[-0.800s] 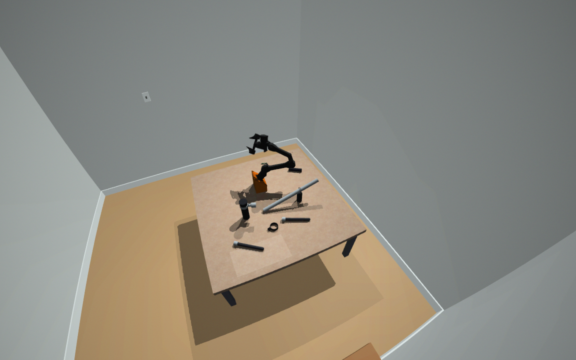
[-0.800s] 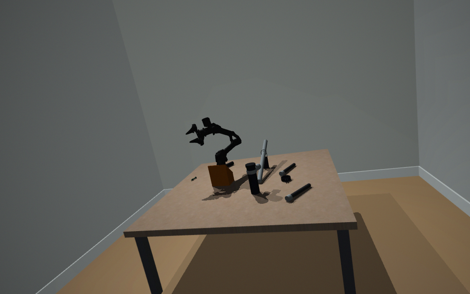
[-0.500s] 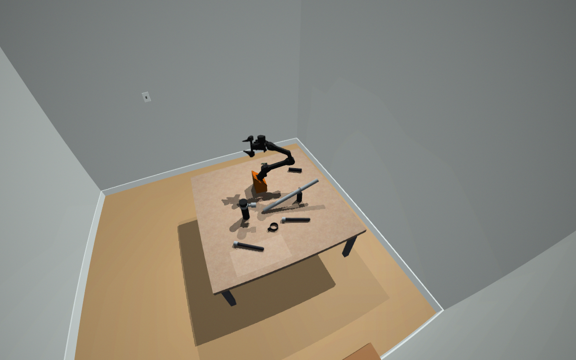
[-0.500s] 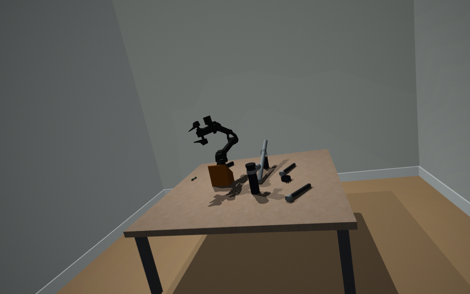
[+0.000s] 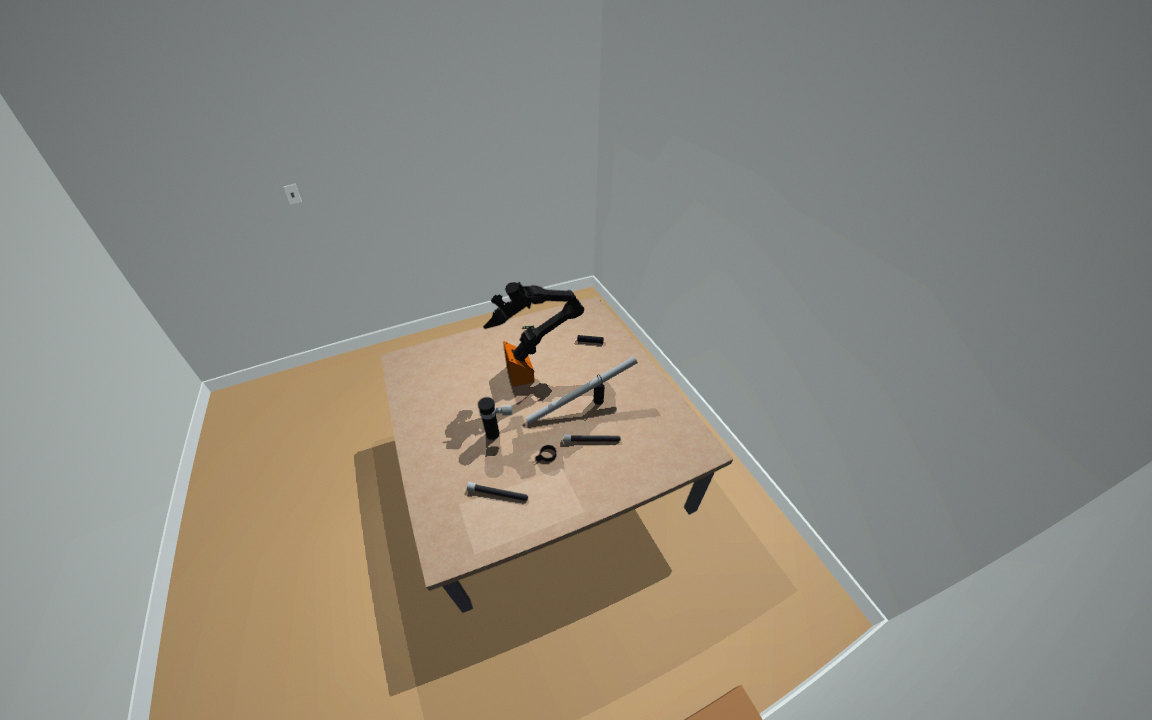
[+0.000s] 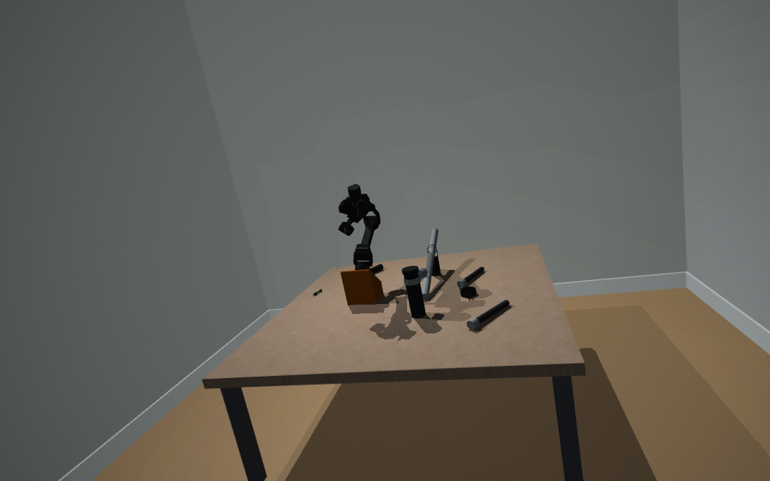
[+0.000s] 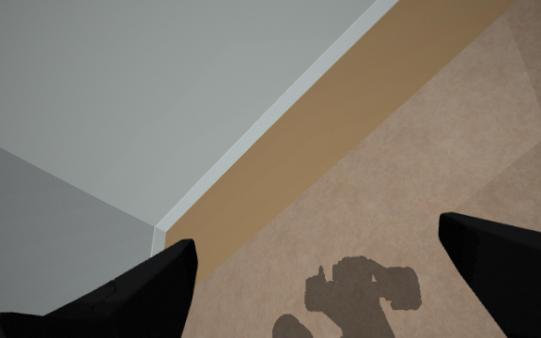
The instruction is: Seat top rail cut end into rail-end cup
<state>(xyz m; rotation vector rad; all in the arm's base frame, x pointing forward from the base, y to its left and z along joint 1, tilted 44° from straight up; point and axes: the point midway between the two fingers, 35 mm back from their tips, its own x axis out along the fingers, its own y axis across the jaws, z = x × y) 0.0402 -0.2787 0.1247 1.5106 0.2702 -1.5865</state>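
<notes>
Now: gripper tip 26 cm short of the grey rail-end cup, 2 cm to the left of it and 24 cm above it. The rest, counted from my gripper tip: short black cylinder (16 cm behind, 57 cm to the left, 37 cm below); then small post (24 cm ahead, 43 cm to the left, 28 cm below); then bolt (40 cm behind, 31 cm to the left, 38 cm below).
</notes>
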